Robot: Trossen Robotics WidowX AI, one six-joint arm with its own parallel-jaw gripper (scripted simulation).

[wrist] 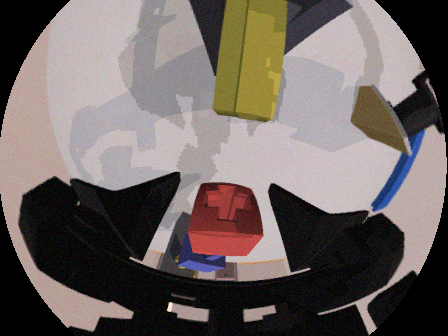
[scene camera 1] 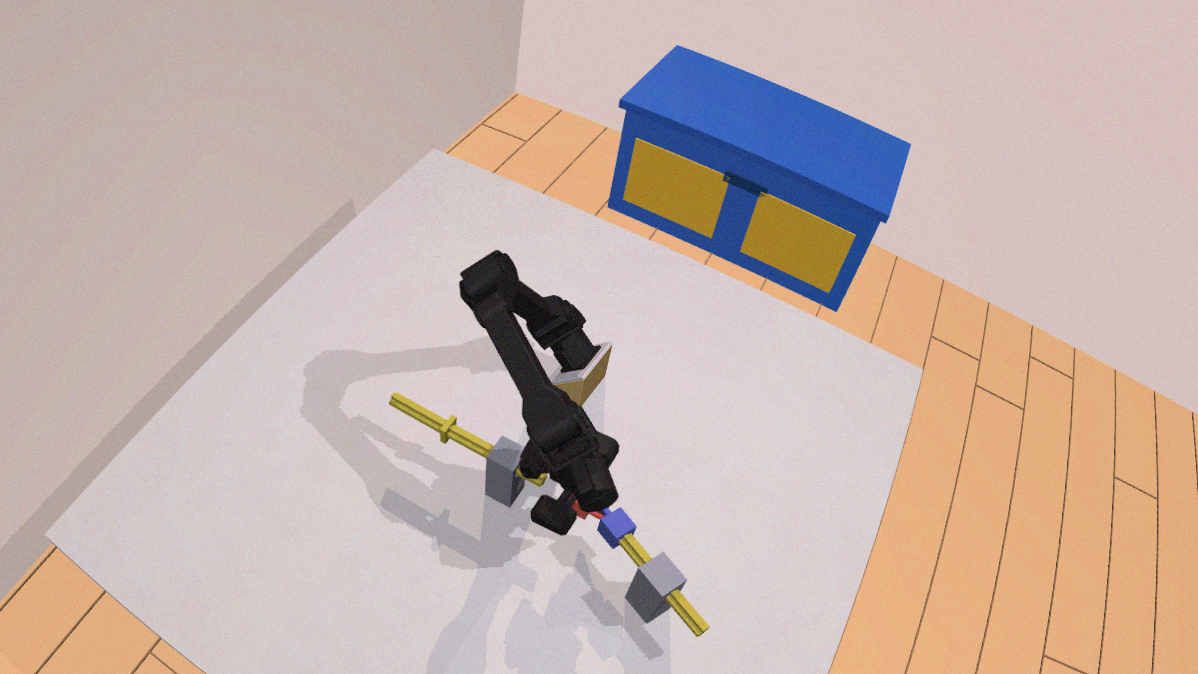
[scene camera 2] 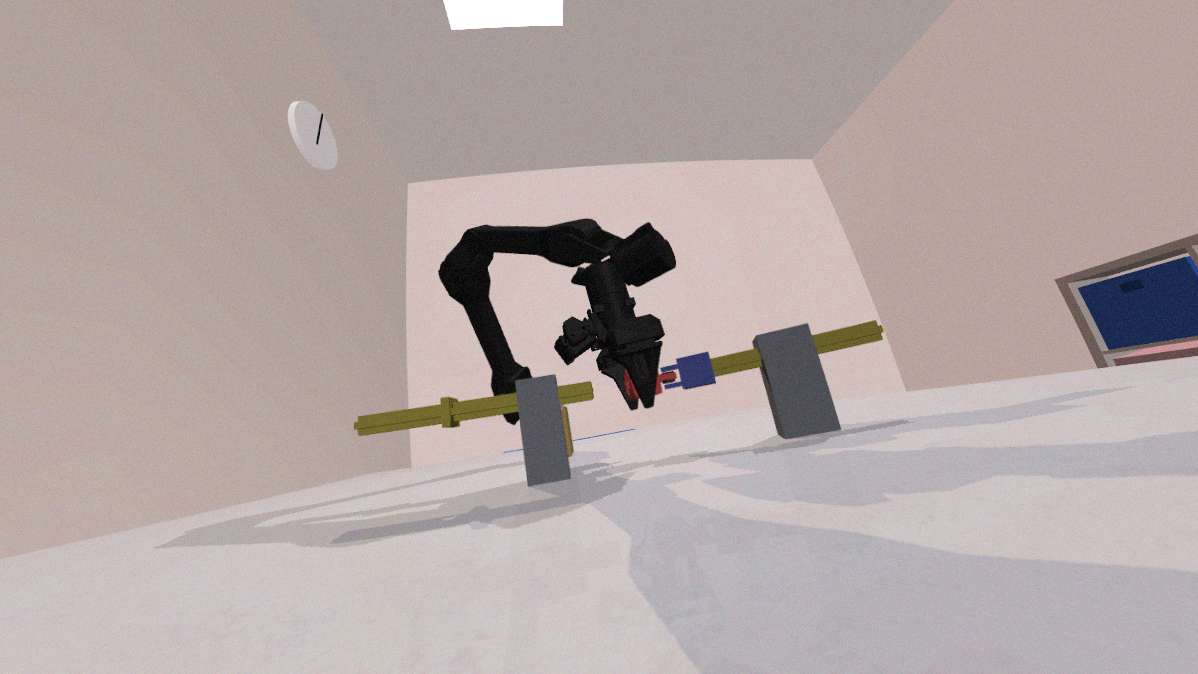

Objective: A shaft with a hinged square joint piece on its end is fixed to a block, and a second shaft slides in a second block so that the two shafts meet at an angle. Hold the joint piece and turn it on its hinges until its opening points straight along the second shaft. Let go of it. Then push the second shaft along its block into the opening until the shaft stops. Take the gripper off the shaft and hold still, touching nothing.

Path:
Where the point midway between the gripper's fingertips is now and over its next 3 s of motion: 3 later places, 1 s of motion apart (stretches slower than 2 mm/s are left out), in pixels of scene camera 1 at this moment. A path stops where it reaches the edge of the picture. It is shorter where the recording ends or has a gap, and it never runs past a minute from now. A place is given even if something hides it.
The gripper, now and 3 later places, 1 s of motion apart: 574,507; 578,486; 581,455; 541,453

